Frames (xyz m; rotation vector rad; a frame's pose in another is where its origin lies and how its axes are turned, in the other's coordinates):
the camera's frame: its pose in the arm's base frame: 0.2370 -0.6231 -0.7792 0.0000 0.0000 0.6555
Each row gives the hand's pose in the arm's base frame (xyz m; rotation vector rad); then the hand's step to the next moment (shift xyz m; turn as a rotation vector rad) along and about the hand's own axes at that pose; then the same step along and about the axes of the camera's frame.
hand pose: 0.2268 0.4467 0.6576 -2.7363 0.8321 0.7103
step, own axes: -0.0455 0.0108 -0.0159 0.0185 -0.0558 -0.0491
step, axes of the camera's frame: -0.0215 0.0262 0.0359 0.0641 -0.0218 0.0358
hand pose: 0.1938 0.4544 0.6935 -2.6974 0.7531 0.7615
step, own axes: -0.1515 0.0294 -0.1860 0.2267 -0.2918 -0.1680
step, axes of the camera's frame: -0.0556 0.0075 0.2351 0.3674 -0.1671 0.0426
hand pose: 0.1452 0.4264 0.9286 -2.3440 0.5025 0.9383
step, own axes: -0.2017 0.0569 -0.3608 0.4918 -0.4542 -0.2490
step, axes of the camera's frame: -0.1352 -0.2004 0.3401 0.6359 -0.3226 -0.0408
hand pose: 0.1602 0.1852 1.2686 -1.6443 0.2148 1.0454
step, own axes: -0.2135 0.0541 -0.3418 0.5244 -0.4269 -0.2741
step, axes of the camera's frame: -0.2250 -0.3198 0.1115 0.6362 -0.3473 -0.0834
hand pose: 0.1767 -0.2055 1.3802 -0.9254 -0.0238 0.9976
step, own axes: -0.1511 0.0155 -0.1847 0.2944 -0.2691 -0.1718
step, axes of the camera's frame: -0.1559 -0.1671 -0.0705 0.3686 -0.2264 -0.0383
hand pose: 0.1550 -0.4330 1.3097 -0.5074 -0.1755 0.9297
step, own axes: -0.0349 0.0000 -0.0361 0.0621 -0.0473 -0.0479
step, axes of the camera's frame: -0.0308 -0.0272 -0.0289 0.0761 -0.0456 -0.0229
